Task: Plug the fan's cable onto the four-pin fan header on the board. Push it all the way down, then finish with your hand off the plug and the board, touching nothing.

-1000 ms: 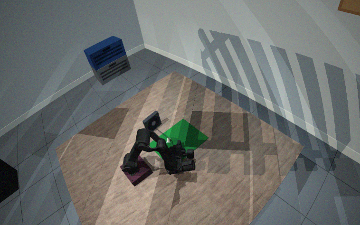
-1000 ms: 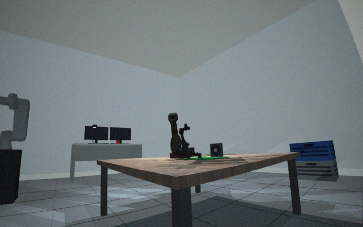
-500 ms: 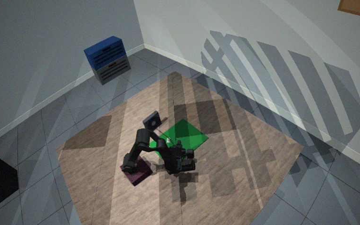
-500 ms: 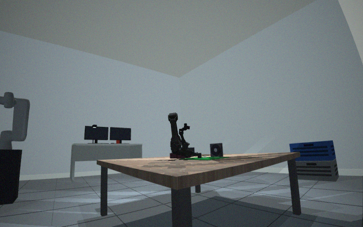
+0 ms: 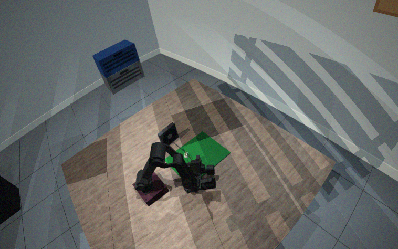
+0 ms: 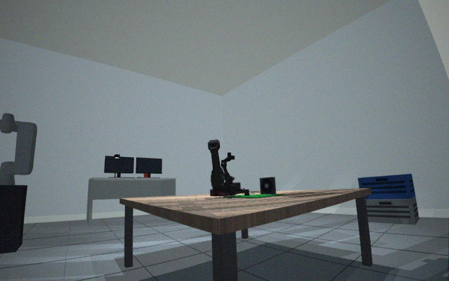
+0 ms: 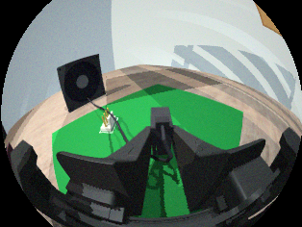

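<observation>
My gripper tip is 1 cm above the black plug. From my gripper tip the other things lie so: black fan: 24 cm to the left, 3 cm above, 1 cm behind; green board: 5 cm below, 4 cm to the left, 2 cm ahead.
</observation>
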